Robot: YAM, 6 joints.
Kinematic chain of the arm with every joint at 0, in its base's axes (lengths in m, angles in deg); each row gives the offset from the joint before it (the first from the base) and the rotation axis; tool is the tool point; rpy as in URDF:
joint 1: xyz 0 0 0.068 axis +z
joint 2: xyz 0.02 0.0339 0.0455 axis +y
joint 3: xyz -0.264 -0.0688 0 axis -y
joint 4: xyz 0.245 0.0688 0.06 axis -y
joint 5: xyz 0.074 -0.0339 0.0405 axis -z
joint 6: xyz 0.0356 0 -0.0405 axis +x
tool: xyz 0 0 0 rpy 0 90 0
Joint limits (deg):
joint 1: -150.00..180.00
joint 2: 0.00..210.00
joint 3: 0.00..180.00
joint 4: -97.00..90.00
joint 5: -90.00..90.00
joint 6: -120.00..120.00
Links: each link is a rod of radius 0.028 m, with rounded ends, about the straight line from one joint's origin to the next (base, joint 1, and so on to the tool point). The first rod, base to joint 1, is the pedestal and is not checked.
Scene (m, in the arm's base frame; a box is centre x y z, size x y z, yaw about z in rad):
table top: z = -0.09
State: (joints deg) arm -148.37 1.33 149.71 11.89 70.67 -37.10
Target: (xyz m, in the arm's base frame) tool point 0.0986 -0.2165 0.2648
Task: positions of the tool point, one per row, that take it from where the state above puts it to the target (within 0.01 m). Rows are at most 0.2 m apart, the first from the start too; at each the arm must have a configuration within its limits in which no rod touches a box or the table.
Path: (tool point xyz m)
1: 0.3423 0.3635 0.3761
2: 0.2006 0.3342 0.4933
3: 0.0743 0.2410 0.5647
4: -0.0078 0.1070 0.5839
5: -0.0330 -0.0340 0.5523
6: -0.0076 -0.1480 0.4783
7: 0.0462 -0.2111 0.3764
8: 0.0986 -0.2165 0.2648

